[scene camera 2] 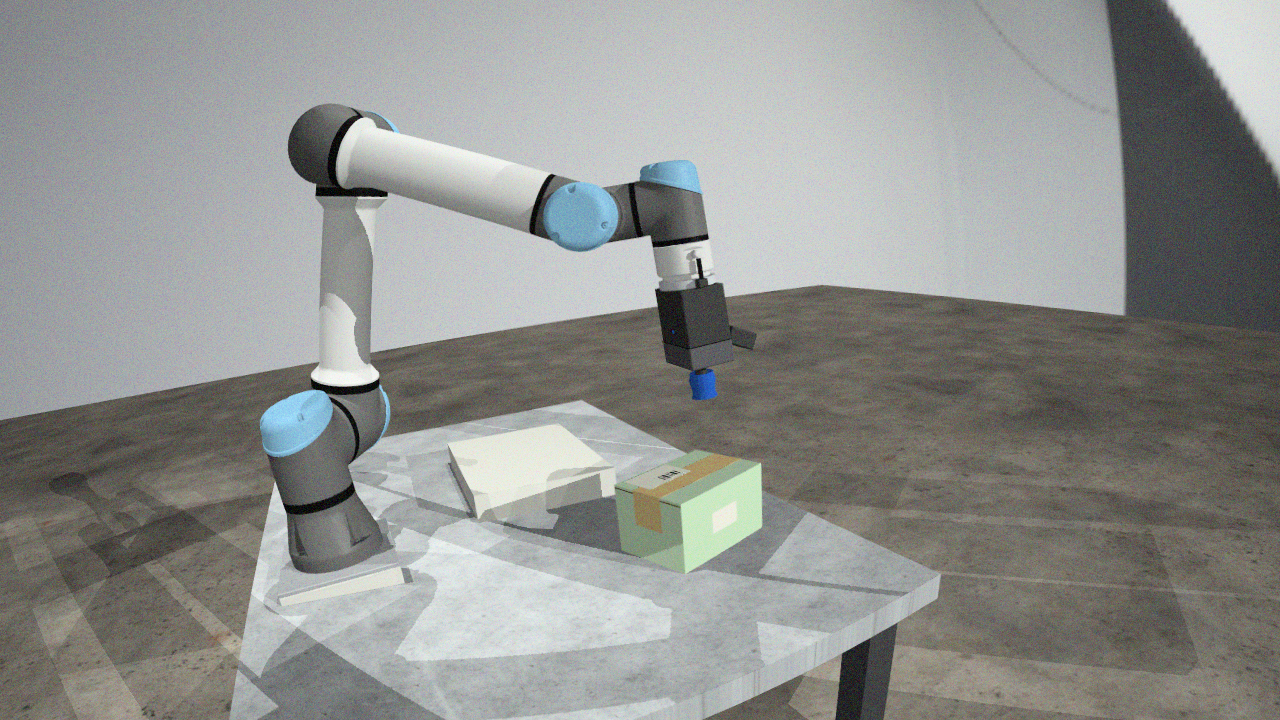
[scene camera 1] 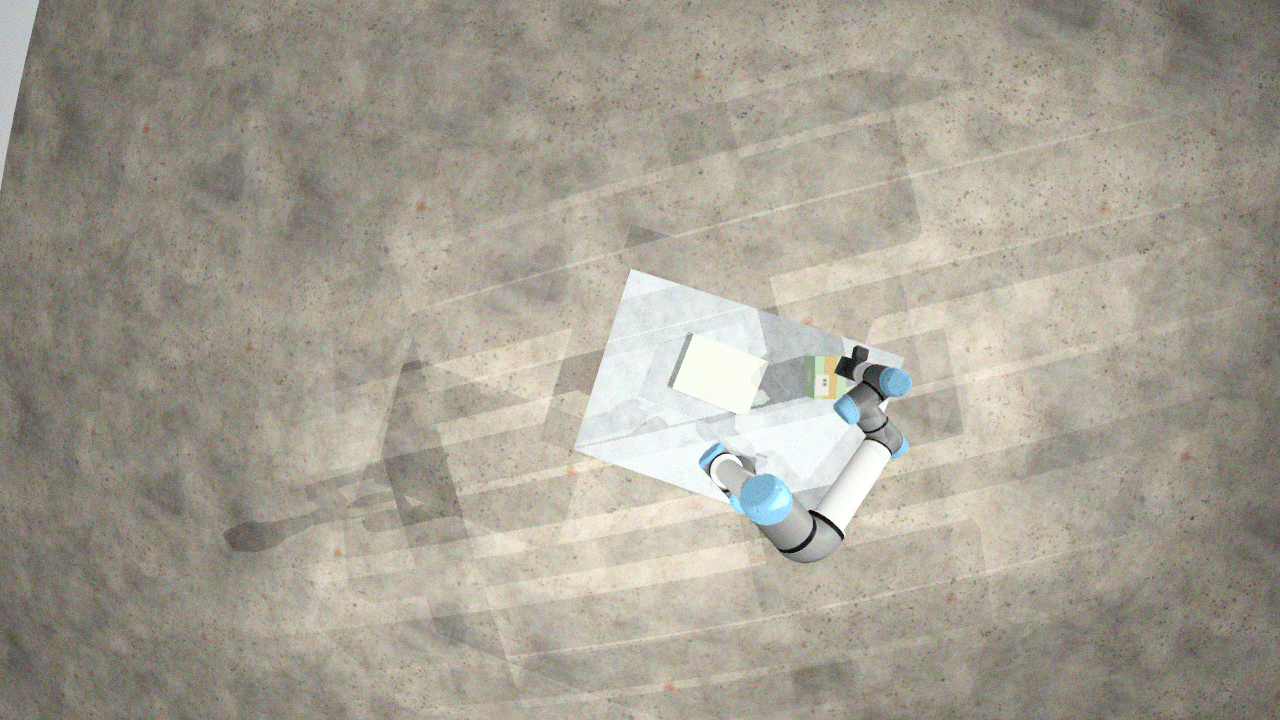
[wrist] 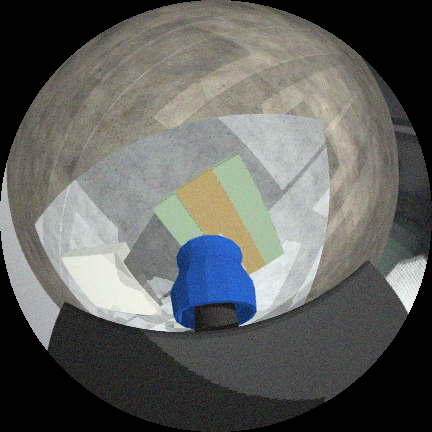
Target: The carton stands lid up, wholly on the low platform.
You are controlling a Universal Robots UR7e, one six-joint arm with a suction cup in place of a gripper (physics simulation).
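Frame: origin at the arm's base, x ahead, y down, z left, level; millimetres.
Where they show: end effector, tool point: (scene camera 2: 704, 395) (wrist: 209, 262); arm's base, origin of the base link: (scene camera 2: 337, 550).
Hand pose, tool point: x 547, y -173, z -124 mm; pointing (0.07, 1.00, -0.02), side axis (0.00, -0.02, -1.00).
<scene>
Things, the pixels of their top centre, and the offset from my tool point. Level surfaces: height alone.
- green carton, middle of its top: (wrist: 229, 236) (scene camera 2: 689, 474) (scene camera 1: 830, 377) dx -42, dy +97, dz -25 mm
- low platform, middle of its top: (scene camera 2: 521, 454) (wrist: 101, 288) (scene camera 1: 720, 375) dx -197, dy +149, dz +357 mm
- grey table, its level: dy +197 mm
The green carton (scene camera 1: 825, 379) (scene camera 2: 721, 503) (wrist: 212, 200) stands on the table, lid up, with orange tape and a white label on top. The cup hides the label in the wrist view. The low platform (scene camera 1: 720, 374) (scene camera 2: 528, 458) (wrist: 100, 285) is a flat cream block beside the carton, apart from it, and bears nothing. My gripper (scene camera 2: 703, 386) (wrist: 213, 272), a blue suction cup, is open and empty. It hangs above the carton, with a gap between cup and lid. In scene camera 1 the cup is hidden under the wrist.
The grey table (scene camera 1: 626, 358) (scene camera 2: 537, 600) (wrist: 135, 165) bears the carton, the platform and the arm's base (scene camera 2: 331, 537). The carton stands toward the table end away from the platform. A dark table leg (scene camera 2: 866, 671) shows below the table's edge.
</scene>
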